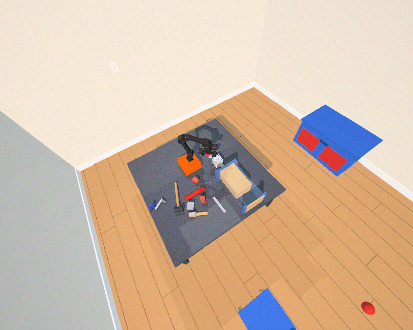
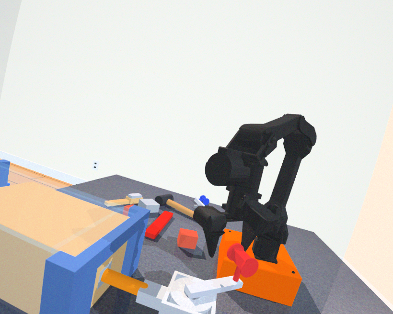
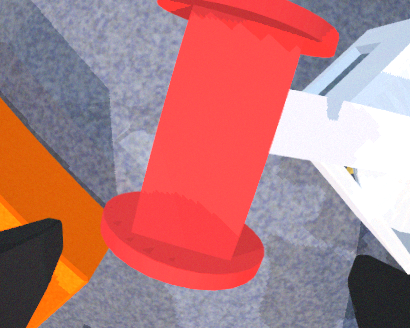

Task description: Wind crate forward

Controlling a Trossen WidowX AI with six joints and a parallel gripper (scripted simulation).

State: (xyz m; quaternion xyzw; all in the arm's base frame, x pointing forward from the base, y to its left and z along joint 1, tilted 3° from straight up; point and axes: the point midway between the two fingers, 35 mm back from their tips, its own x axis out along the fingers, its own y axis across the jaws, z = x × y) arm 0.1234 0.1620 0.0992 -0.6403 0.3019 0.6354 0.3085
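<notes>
The red knob lies 3 cm to the left of my gripper tip and 3 cm behind it. The rest, counted from my gripper tip: blue frame 21 cm ahead, 9 cm to the left, 3 cm below; then white winch 11 cm below, 8 cm to the left, 4 cm ahead; then winch handle 5 cm to the left, 3 cm below.
</notes>
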